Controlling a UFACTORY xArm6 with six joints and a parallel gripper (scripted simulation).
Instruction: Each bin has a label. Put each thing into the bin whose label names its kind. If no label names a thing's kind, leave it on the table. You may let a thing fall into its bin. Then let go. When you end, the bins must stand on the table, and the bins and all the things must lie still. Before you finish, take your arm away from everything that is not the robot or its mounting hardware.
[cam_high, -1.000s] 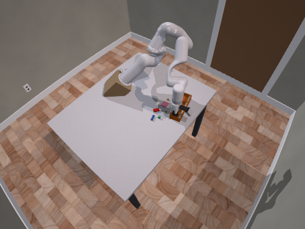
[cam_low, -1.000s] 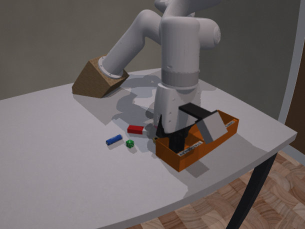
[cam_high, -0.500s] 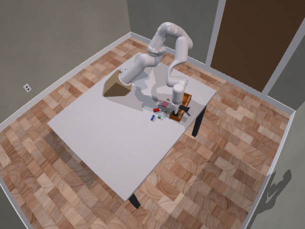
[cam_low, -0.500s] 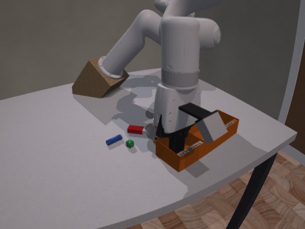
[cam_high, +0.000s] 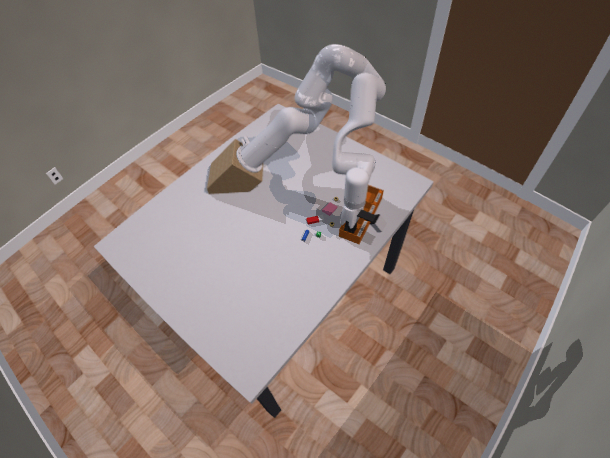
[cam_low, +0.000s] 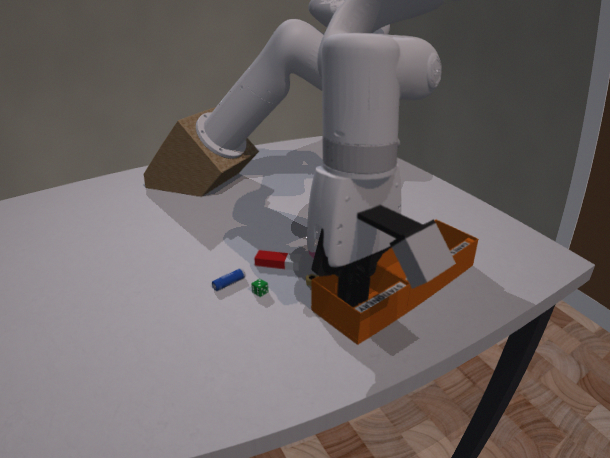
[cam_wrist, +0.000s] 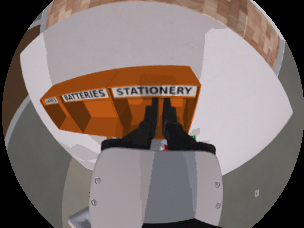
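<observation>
The orange three-part bin is 40 mm behind my hand, 80 mm to the left of it and 10 mm below it. The rest, counted from my hand: pink eraser 140 mm behind, 10 mm to the right, 30 mm below; then red-and-white eraser 120 mm behind, 80 mm to the right, 30 mm below; then green die 50 mm behind, 110 mm to the right, 30 mm below.
</observation>
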